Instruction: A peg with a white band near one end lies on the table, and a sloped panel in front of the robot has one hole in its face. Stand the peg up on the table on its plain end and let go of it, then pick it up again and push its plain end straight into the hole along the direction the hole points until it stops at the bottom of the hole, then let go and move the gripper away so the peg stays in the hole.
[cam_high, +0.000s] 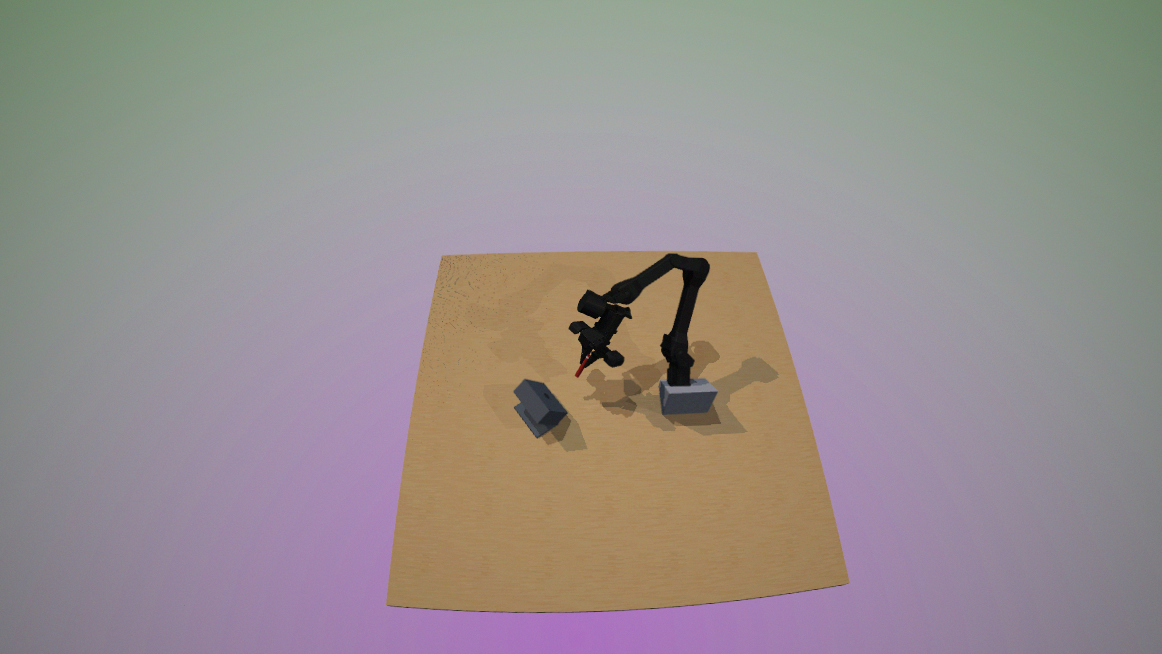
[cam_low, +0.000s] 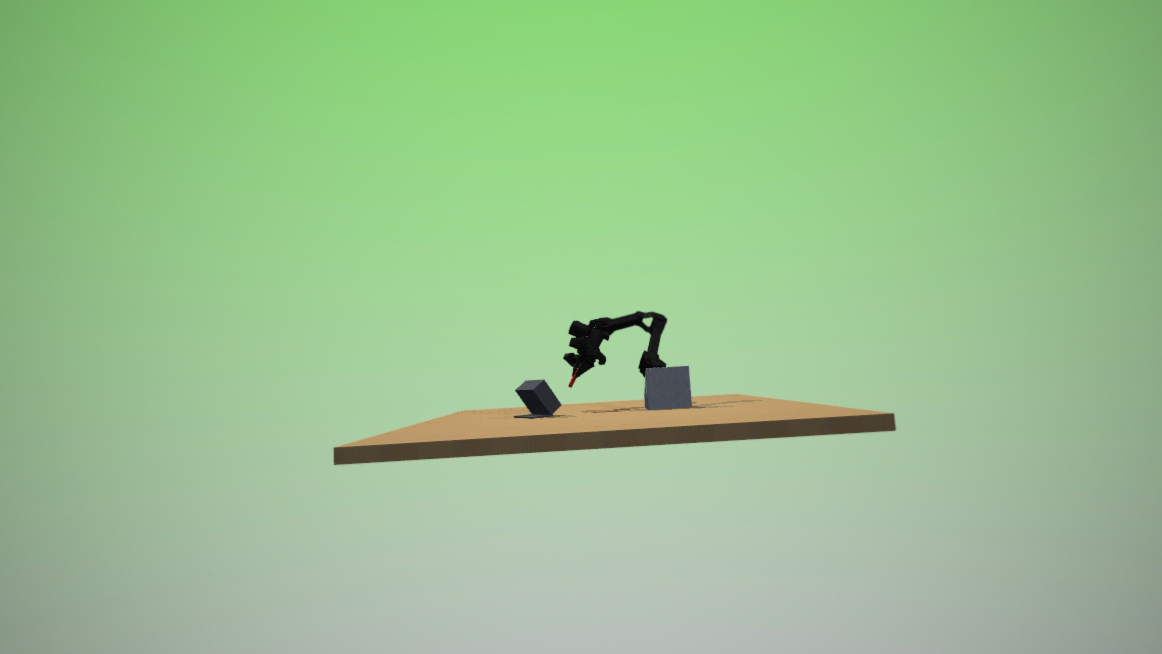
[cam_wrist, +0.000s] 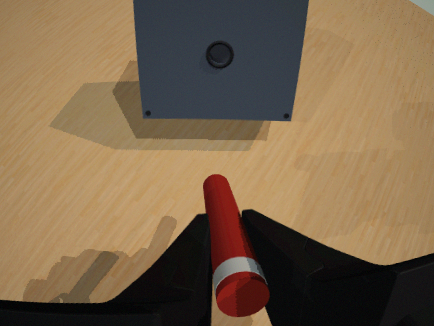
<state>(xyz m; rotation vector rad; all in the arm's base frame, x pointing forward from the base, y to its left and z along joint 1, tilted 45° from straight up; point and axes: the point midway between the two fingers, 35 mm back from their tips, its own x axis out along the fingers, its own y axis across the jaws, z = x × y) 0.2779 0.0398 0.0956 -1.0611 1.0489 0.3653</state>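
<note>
The grey sloped panel is 12 cm ahead of my gripper tip, 10 cm to the left of it and 6 cm below it. From my gripper tip the other things lie so: red peg 1 cm behind, 1 cm to the right, 1 cm above.
</note>
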